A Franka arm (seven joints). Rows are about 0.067 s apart.
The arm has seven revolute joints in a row. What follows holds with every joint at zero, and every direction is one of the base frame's.
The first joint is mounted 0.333 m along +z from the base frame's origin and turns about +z.
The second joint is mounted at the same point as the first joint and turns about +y.
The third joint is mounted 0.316 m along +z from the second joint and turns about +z.
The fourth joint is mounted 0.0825 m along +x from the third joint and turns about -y.
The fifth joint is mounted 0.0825 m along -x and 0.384 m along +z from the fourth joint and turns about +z.
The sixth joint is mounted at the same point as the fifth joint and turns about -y.
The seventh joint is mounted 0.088 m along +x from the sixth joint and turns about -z.
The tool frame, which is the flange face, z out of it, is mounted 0.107 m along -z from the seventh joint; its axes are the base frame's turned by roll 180, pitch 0 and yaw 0 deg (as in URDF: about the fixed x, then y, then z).
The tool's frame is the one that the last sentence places.
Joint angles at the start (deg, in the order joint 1, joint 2, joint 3, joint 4, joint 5, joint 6, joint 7): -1.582, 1.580, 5.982, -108.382, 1.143, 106.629, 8.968
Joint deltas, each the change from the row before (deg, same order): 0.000, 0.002, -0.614, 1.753, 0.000, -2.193, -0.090; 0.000, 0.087, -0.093, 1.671, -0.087, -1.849, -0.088; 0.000, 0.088, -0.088, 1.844, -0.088, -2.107, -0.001; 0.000, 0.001, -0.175, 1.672, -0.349, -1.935, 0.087
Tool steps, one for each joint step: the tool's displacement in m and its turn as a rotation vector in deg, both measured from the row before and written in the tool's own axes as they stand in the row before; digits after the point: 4 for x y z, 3 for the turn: 0.0008, 0.0056, -0.0114, -0.036, -0.430, 0.490; 0.0004, 0.0007, -0.0104, -0.105, -0.250, -0.045; -0.0001, 0.0008, -0.0114, -0.121, -0.335, 0.039; -0.0007, 0.0022, -0.0111, -0.368, -0.208, 0.181
